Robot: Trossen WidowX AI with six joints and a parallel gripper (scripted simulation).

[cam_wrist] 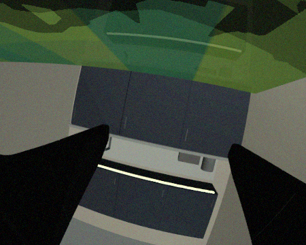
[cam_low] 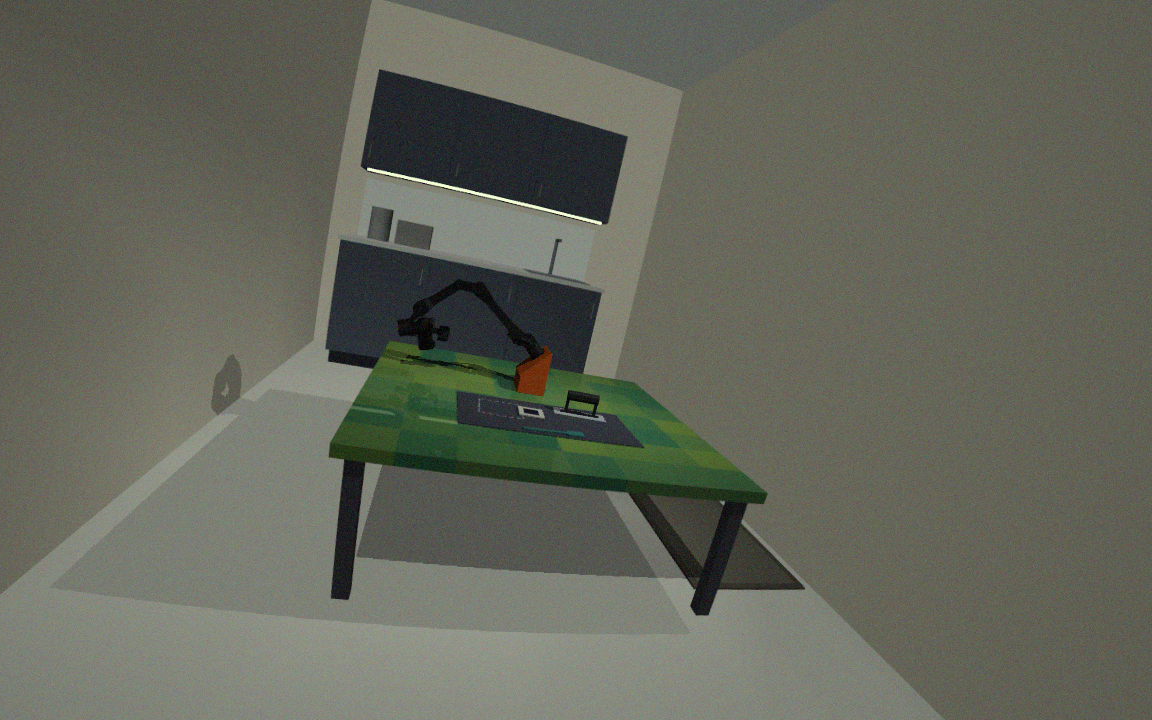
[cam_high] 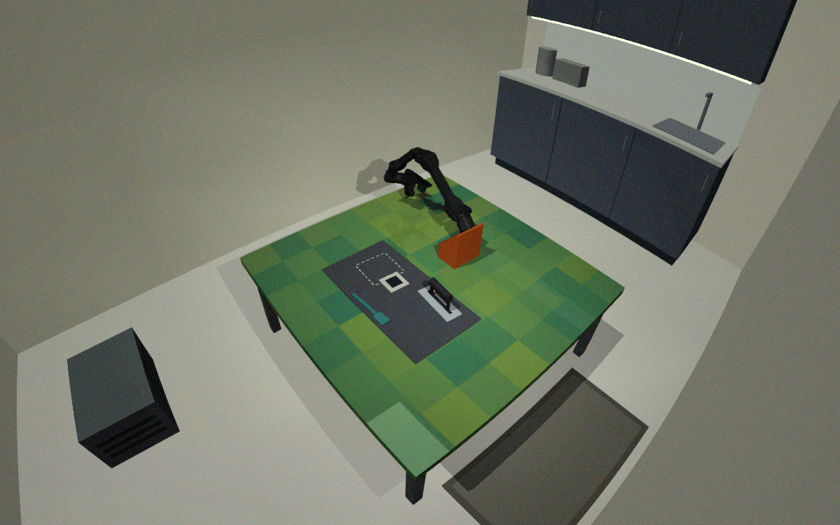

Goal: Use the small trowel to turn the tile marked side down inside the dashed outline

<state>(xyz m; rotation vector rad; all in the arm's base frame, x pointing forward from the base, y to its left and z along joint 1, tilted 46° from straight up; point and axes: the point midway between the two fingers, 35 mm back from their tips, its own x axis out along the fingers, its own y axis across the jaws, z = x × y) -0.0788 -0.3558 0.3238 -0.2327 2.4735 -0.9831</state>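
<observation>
My gripper tip is 49 cm short of the tile, 47 cm to the right of it and 11 cm above it. The rest, counted from my gripper tip: dark mat: 51 cm ahead, 53 cm to the left, 13 cm below; then teal spatula-like tool: 64 cm ahead, 57 cm to the left, 11 cm below; then small trowel: 39 cm ahead, 68 cm to the left, 8 cm below.
</observation>
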